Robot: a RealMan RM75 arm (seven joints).
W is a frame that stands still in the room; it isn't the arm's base.
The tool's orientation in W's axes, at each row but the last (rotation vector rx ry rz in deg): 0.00 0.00 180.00; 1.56 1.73 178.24; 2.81 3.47 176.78; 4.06 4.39 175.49; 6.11 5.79 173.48; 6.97 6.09 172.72
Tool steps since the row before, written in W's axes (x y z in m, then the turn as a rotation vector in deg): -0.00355 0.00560 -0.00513 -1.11 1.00 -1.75; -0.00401 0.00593 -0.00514 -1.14 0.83 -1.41; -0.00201 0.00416 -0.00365 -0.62 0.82 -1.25; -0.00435 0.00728 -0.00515 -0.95 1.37 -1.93; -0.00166 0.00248 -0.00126 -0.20 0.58 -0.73; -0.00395 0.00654 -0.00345 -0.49 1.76 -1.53
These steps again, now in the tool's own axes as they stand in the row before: 0.00355 -0.00560 -0.00513 1.11 -1.00 -1.75; 0.00410 -0.00591 -0.00510 1.14 -0.82 -1.41; 0.00213 -0.00419 -0.00355 0.63 -0.83 -1.24; 0.00467 -0.00719 -0.00500 0.97 -1.39 -1.91; 0.00184 -0.00237 -0.00122 0.21 -0.60 -0.71; 0.00446 -0.00626 -0.00334 0.59 -1.80 -1.45
